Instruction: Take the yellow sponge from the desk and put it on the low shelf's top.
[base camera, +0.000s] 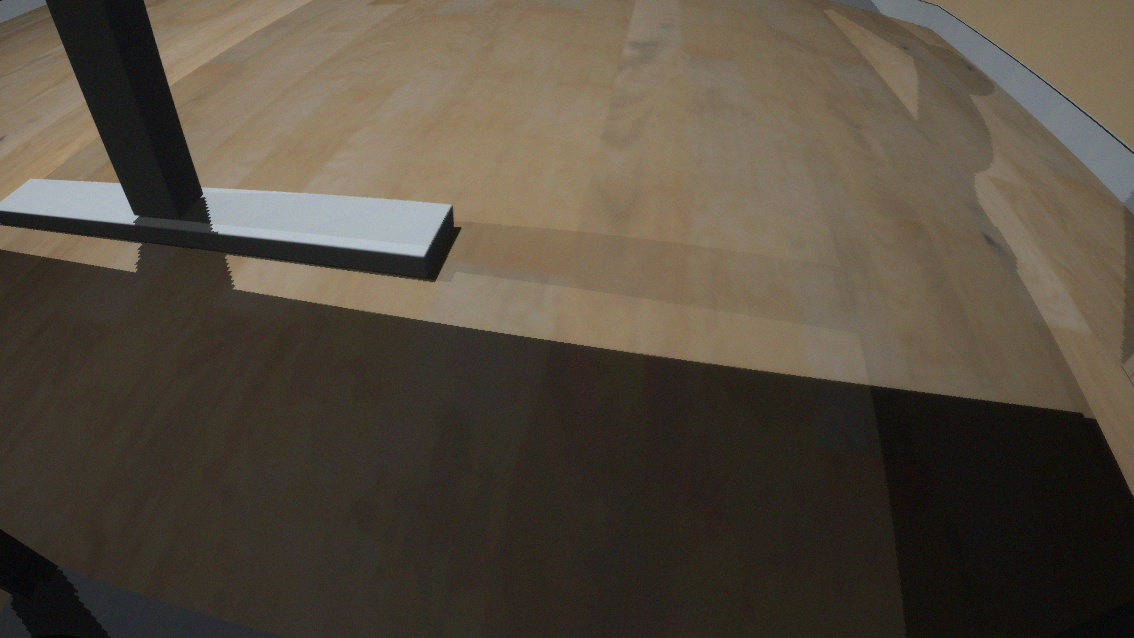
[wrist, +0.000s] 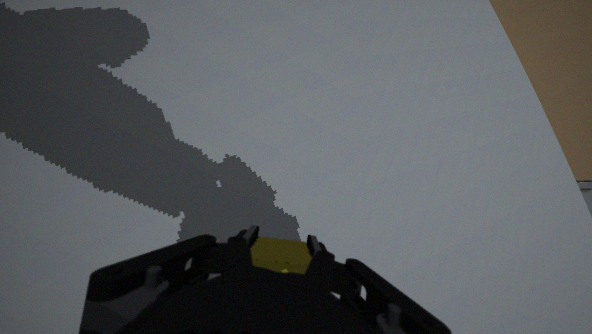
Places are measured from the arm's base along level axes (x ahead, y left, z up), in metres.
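Pixels of known places: gripper, fingertip midpoint: (wrist: 281, 241).
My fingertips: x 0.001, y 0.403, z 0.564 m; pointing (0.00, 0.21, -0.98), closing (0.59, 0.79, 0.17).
Observation:
Behind a point stands the place of what it marks.
The yellow sponge (wrist: 281, 255) {x -0.003, y 0.399, z 0.607 m} is at the lower middle of the wrist view, between the two fingertips, which touch its left and right sides. My gripper (wrist: 281, 241) {x 0.001, y 0.403, z 0.564 m} is shut on the sponge; the black gripper body hides the sponge's near part. The pale grey desk top (wrist: 400, 125) {x -0.045, y 0.596, z 0.553 m} lies beyond and below the sponge. Whether the sponge is touching the desk or slightly above it I cannot tell. The low shelf does not show in either view.
In the base camera view a dark desk leg (base camera: 130, 111) {x 0.538, y 0.440, z -0.238 m} stands on a white-topped foot (base camera: 340, 222) on the wooden floor (base camera: 555, 158) {x 0.711, y 0.025, z -0.397 m}. A pale skirting and tan wall (base camera: 1086, 55) {x 1.221, y -1.109, z -0.207 m} are at the upper right. An arm shadow falls across the desk top.

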